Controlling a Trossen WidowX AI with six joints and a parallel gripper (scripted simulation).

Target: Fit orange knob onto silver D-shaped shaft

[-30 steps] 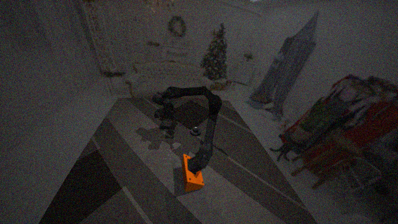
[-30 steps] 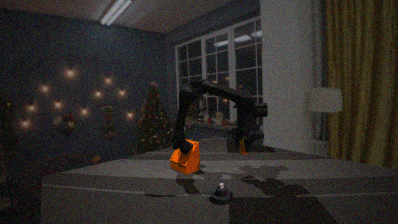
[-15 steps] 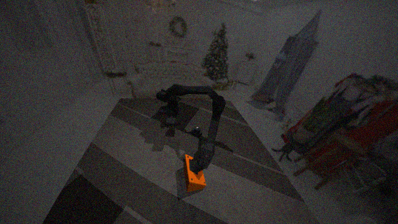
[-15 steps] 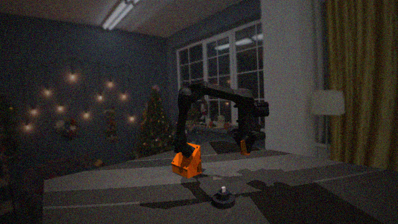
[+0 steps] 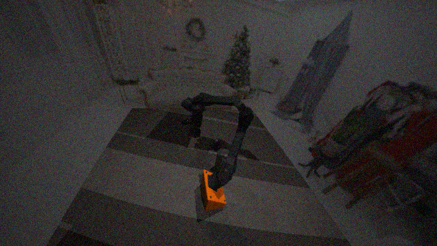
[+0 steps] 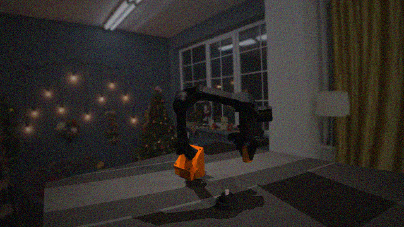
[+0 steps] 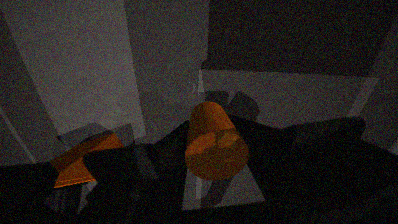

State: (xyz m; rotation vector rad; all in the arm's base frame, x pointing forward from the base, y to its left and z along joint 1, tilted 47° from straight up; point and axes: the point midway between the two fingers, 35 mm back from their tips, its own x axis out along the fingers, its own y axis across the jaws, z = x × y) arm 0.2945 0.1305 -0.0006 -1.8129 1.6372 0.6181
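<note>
Now: the round pedestal 40 mm ahead of my gripper tip, 150 mm to the right of it and 100 mm below it. From my gripper tip the other things lie so: orange knob: 30 mm above.
</note>
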